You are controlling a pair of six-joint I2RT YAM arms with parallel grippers.
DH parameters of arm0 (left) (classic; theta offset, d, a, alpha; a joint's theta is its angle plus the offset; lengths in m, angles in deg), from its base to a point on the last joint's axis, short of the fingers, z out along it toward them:
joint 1: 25.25 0.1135 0.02 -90
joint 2: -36.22 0 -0.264 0
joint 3: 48.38 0 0.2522 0
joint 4: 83.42 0 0.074 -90
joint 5: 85.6 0 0 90
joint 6: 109.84 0.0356 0 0
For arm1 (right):
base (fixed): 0 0 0 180
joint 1: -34.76 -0.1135 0.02 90
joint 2: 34.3 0 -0.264 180
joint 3: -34.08 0 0.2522 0
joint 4: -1.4 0 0.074 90
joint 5: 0.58 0 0 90
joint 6: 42.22 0.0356 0 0
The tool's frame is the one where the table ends.
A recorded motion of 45 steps. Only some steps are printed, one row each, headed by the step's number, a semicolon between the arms.
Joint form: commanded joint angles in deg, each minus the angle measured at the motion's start. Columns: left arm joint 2, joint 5, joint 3, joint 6, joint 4, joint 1; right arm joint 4, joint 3, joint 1, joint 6, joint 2, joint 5.
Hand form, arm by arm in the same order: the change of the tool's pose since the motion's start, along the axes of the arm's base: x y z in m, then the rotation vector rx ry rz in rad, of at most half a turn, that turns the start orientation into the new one. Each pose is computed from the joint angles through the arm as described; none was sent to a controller.
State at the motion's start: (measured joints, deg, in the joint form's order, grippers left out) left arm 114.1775 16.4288 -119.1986 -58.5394 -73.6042 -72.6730; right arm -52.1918 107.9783 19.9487 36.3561 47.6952 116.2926
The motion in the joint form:
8: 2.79 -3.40 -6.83 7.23 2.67 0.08; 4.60 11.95 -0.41 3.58 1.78 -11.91
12: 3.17 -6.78 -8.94 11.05 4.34 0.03; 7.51 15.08 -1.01 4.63 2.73 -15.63
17: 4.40 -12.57 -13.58 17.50 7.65 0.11; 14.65 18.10 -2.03 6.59 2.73 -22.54
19: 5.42 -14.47 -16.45 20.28 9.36 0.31; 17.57 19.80 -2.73 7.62 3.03 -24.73
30: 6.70 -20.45 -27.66 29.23 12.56 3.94; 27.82 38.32 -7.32 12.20 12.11 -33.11
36: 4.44 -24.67 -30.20 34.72 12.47 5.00; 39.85 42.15 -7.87 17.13 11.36 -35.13
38: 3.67 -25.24 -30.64 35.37 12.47 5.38; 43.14 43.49 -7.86 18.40 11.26 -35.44
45: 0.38 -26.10 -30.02 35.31 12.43 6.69; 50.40 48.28 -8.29 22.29 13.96 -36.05
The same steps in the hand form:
8: 0.0122 -0.0096 0.0225 0.0577 -0.1314 0.0235; 0.0309 0.0177 0.0596 0.2689 -0.2169 0.0811
12: 0.0151 -0.0100 0.0304 0.1067 -0.1956 0.0604; 0.0401 0.0260 0.0761 0.3517 -0.2882 0.1265
17: 0.0220 -0.0115 0.0464 0.1972 -0.2984 0.1261; 0.0475 0.0389 0.1045 0.5028 -0.4271 0.2250
19: 0.0266 -0.0130 0.0554 0.2348 -0.3402 0.1472; 0.0504 0.0455 0.1179 0.5594 -0.4867 0.2654
30: 0.0458 0.0042 0.1117 0.2930 -0.5233 0.2943; 0.0793 0.0926 0.1944 0.8005 -0.7398 0.4817
36: 0.0402 0.0215 0.1401 0.3261 -0.6339 0.3854; 0.0672 0.0929 0.2450 0.9471 -0.9869 0.5561
38: 0.0380 0.0269 0.1470 0.3238 -0.6518 0.4059; 0.0627 0.0912 0.2597 0.9831 -1.0592 0.5757
45: 0.0286 0.0456 0.1604 0.2995 -0.6737 0.4586; 0.0641 0.0952 0.2839 1.0826 -1.1900 0.6154

